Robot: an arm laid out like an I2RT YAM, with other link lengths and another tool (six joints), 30 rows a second.
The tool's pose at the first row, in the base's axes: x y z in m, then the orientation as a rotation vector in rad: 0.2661 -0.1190 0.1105 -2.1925 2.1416 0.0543
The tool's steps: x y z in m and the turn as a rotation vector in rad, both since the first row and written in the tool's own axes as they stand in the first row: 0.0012 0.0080 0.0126 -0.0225 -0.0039 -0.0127; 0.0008 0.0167 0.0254 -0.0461 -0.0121 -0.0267; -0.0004 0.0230 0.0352 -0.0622 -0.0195 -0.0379; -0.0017 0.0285 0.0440 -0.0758 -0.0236 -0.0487; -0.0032 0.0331 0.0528 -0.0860 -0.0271 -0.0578; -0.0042 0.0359 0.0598 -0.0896 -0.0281 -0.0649; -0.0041 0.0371 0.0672 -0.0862 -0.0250 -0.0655; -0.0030 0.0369 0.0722 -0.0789 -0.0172 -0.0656; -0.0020 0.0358 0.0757 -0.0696 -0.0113 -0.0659; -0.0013 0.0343 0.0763 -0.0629 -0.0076 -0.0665; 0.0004 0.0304 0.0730 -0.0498 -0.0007 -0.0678; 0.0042 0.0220 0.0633 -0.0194 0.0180 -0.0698; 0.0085 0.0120 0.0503 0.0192 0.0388 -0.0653; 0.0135 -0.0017 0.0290 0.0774 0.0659 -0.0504; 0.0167 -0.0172 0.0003 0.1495 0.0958 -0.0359
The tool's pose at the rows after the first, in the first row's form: 0.2585 -0.1194 0.0976 -2.2161 2.1353 0.0823; 0.2501 -0.1182 0.0846 -2.2392 2.1253 0.1162; 0.2441 -0.1163 0.0748 -2.2556 2.1154 0.1413; 0.2388 -0.1145 0.0659 -2.2719 2.1064 0.1602; 0.2344 -0.1124 0.0572 -2.2848 2.0982 0.1748; 0.2318 -0.1109 0.0502 -2.2935 2.0909 0.1795; 0.2308 -0.1104 0.0428 -2.2941 2.0905 0.1723; 0.2312 -0.1111 0.0377 -2.2945 2.0916 0.1558; 0.2324 -0.1118 0.0342 -2.2931 2.0906 0.1390; 0.2339 -0.1124 0.0336 -2.2921 2.0891 0.1275; 0.2378 -0.1143 0.0368 -2.2900 2.0858 0.1055; 0.2460 -0.1187 0.0464 -2.2851 2.0803 0.0516; 0.2557 -0.1238 0.0594 -2.2692 2.0790 -0.0127; 0.2689 -0.1301 0.0806 -2.2333 2.0824 -0.1035; 0.2837 -0.1352 0.1094 -2.1888 2.0775 -0.2102
